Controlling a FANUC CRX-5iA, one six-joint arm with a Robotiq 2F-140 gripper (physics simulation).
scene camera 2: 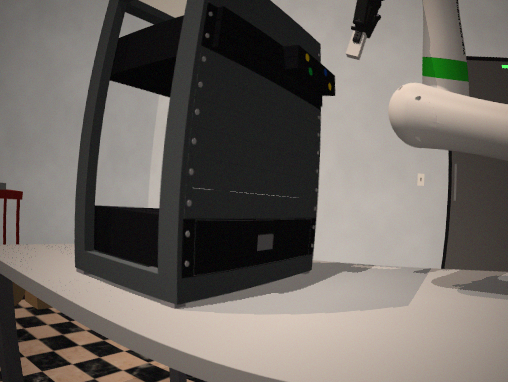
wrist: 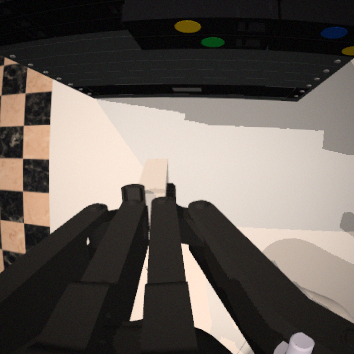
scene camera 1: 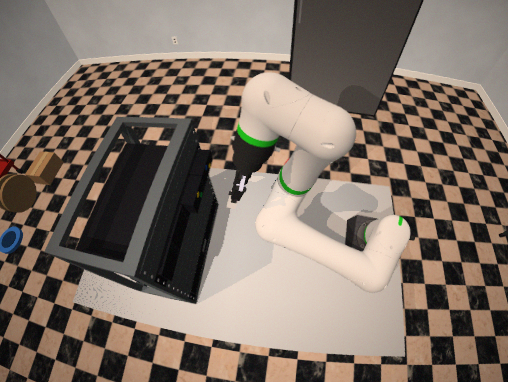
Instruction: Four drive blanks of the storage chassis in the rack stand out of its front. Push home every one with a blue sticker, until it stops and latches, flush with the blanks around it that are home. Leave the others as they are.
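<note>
The dark rack point(scene camera 1: 157, 195) point(scene camera 2: 172, 150) stands on the table. Its black storage chassis point(scene camera 2: 250, 42) is near the top. Dark blanks stand out toward the chassis's right end in scene camera 2. They carry a yellow sticker point(scene camera 2: 307, 57) point(wrist: 187, 26), a green sticker point(scene camera 2: 310, 71) point(wrist: 213, 42), a blue sticker point(scene camera 2: 325, 72) point(wrist: 334, 32) and another yellow sticker point(scene camera 2: 330, 86) point(wrist: 348, 51). The edges between blanks are too dark to tell. My gripper point(scene camera 1: 235, 196) point(scene camera 2: 356, 47) point(wrist: 157, 175) is shut and empty, its pale tips in front of the rack, apart from the blanks.
The pale table point(scene camera 1: 320, 320) point(scene camera 2: 310, 330) point(wrist: 95, 160) carries the rack and the arm point(scene camera 1: 320, 245) point(scene camera 2: 440, 115). A black unit point(scene camera 2: 230, 242) with a grey label fills the rack's bottom. A dark door point(scene camera 1: 345, 50) is in the wall behind. A box point(scene camera 1: 45, 167) is beyond the rack.
</note>
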